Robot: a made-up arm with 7 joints. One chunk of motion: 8 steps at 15 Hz.
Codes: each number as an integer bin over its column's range. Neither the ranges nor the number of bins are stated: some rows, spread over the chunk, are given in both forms.
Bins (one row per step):
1: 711 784 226 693 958 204
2: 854 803 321 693 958 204
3: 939 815 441 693 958 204
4: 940 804 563 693 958 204
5: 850 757 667 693 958 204
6: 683 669 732 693 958 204
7: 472 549 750 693 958 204
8: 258 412 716 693 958 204
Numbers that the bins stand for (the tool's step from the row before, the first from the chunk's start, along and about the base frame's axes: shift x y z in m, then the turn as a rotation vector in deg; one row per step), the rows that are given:
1: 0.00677 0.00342 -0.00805 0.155 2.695 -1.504
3: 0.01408 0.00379 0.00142 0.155 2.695 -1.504
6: 0.00588 0.00204 0.01424 0.155 2.695 -1.504
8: -0.00774 -0.00105 0.01354 0.155 2.695 -1.504
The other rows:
2: 0.01136 0.00365 -0.00386 0.155 2.695 -1.504
4: 0.01411 0.00366 0.00680 0.155 2.695 -1.504
5: 0.01123 0.00309 0.01138 0.155 2.695 -1.504
7: -0.00088 0.00059 0.01503 0.155 2.695 -1.504

